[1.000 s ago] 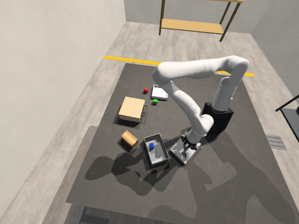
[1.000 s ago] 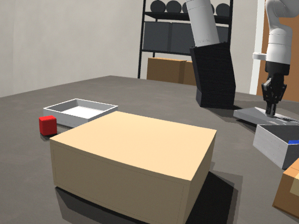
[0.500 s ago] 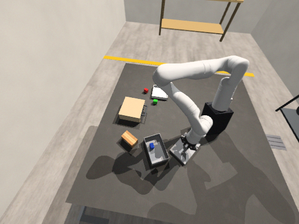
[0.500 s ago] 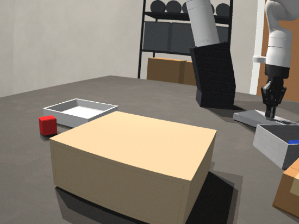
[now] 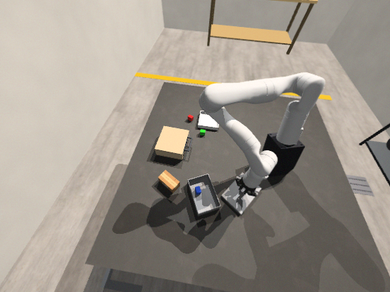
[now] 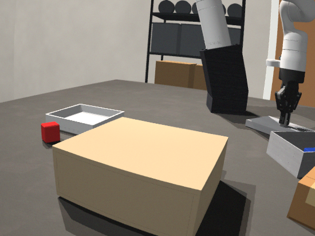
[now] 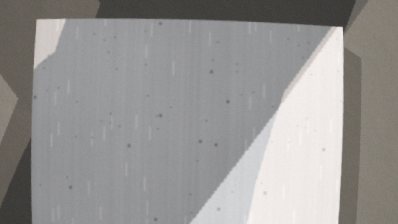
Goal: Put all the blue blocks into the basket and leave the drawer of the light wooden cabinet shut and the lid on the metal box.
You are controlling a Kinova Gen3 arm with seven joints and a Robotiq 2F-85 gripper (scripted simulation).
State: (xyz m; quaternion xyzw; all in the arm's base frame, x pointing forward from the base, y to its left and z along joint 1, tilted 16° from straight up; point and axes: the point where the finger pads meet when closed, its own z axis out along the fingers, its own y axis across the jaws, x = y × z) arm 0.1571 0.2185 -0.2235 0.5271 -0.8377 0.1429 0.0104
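The lid lies 3 cm below my hand. Round my hand: grey metal box (19 cm ahead, 8 cm to the left, 2 cm below); then brown box (39 cm ahead, 8 cm to the left, 1 cm below); then drawer (45 cm ahead, 16 cm to the right, 1 cm below).
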